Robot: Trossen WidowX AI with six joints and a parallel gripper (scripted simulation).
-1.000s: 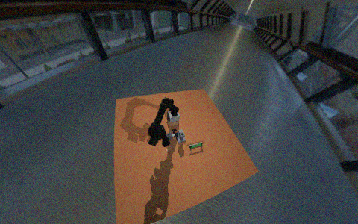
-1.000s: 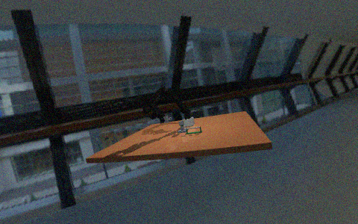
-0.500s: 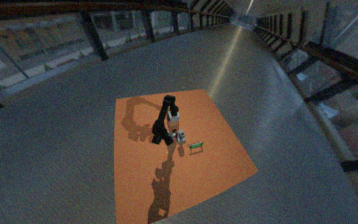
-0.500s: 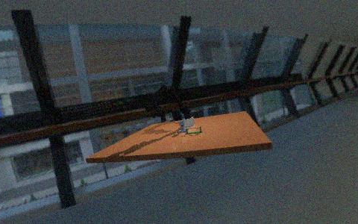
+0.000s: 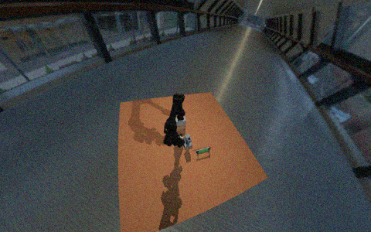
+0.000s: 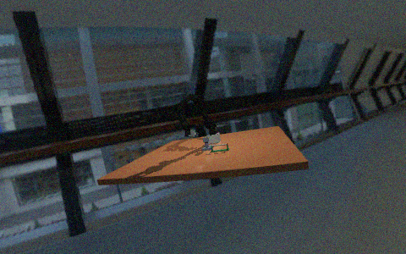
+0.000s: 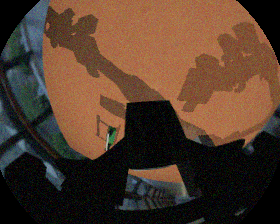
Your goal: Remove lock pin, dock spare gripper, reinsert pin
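Right now my gripper tip is 1 cm to the right of the spare gripper, 1 cm below it and 1 cm past it. The rest, counted from my gripper tip: grey mount: 12 cm to the left, 9 cm below, 3 cm behind; then green pin cradle: 25 cm to the left, 12 cm below, 9 cm ahead.
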